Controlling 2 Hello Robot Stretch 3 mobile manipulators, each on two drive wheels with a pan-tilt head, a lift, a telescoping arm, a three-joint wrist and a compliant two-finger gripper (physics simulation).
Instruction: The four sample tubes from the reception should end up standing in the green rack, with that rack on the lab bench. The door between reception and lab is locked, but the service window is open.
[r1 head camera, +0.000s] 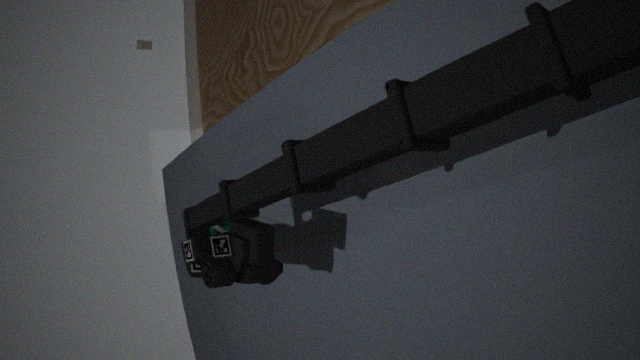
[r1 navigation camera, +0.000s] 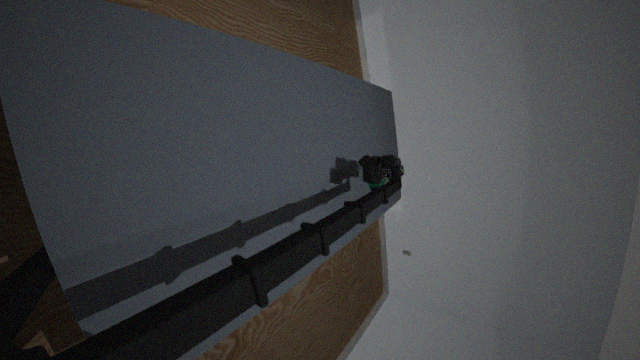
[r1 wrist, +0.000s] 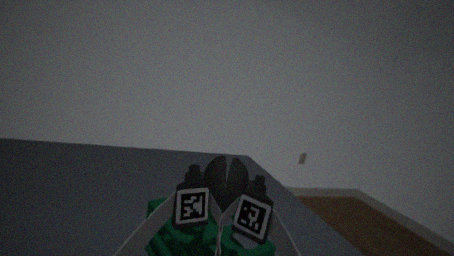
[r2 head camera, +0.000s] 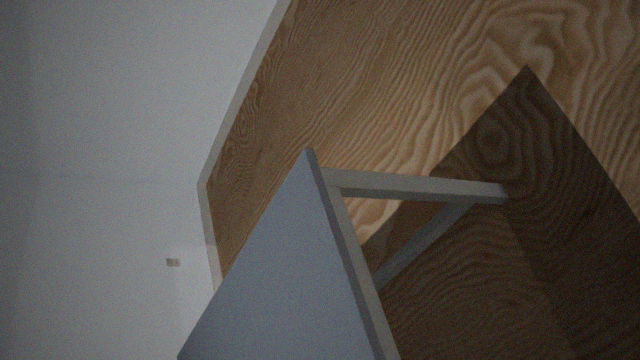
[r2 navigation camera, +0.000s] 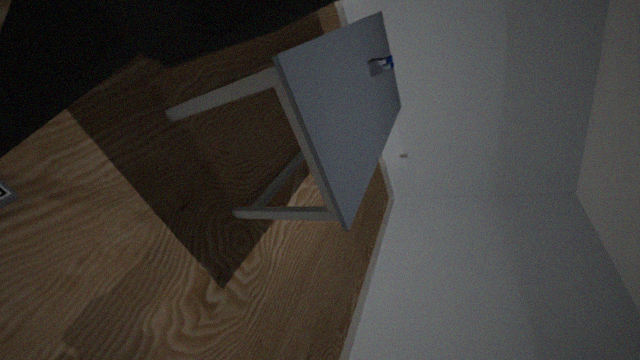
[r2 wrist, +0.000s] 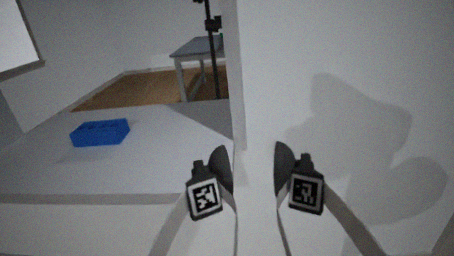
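The green rack (r1 head camera: 216, 230) (r1 navigation camera: 376, 185) (r1 wrist: 175, 239) is on the grey lab bench (r1 head camera: 450, 280) (r1 navigation camera: 200, 100), mostly hidden under r1's gripper and wrist. r1's gripper (r1 wrist: 226, 172) is shut with its fingertips together above the rack, nothing between them. r2's gripper (r2 wrist: 253, 167) is open and empty, facing the white wall at the right edge of the service window opening. A blue block-shaped rack (r2 wrist: 100, 132) lies on the window's white ledge (r2 wrist: 165, 175), left of the fingers. A small blue and white thing (r2 navigation camera: 384, 63) is on r2's table; I cannot tell whether it is tubes.
r1's long black arm (r1 head camera: 340, 155) (r1 navigation camera: 285, 260) reaches over the bench. r2's grey table (r2 head camera: 285, 280) (r2 navigation camera: 345, 120) has pale legs (r2 head camera: 410, 187). Through the opening show the far bench (r2 wrist: 195, 47) and r1's dark mast (r2 wrist: 214, 65). A wall edge (r2 wrist: 235, 75) borders the opening.
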